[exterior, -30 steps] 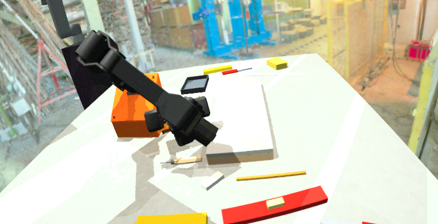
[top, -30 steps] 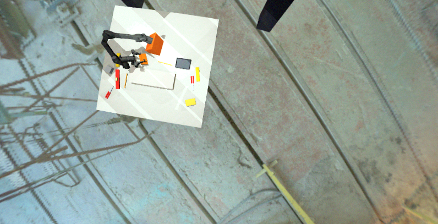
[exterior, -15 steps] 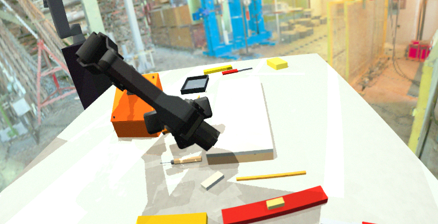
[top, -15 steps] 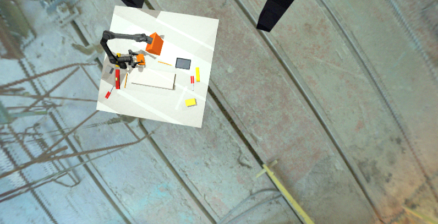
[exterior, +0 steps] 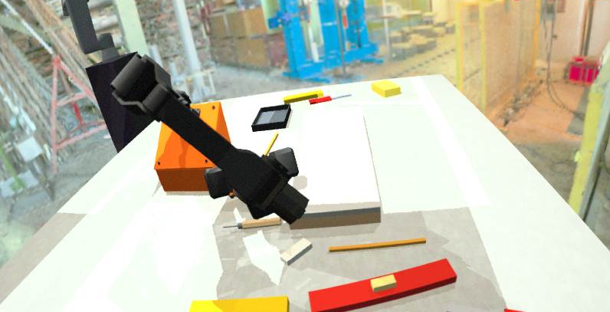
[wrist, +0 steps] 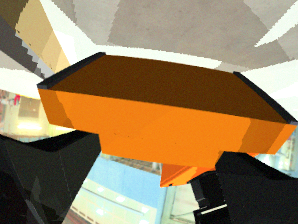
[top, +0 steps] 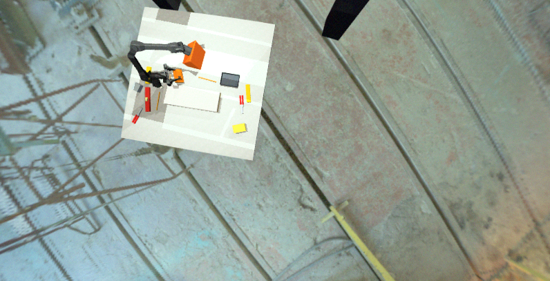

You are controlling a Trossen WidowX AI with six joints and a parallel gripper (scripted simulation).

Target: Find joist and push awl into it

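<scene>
Now: the awl 1 cm ahead of my gripper tip, 12 cm to the right of it and 6 cm below it. The rest, counted from my gripper tip: white block: 14 cm ahead, 19 cm to the right, 6 cm below; red level: 29 cm ahead, 27 cm to the right, 5 cm below; stud finder: 1 cm ahead, 1 cm to the left.
</scene>
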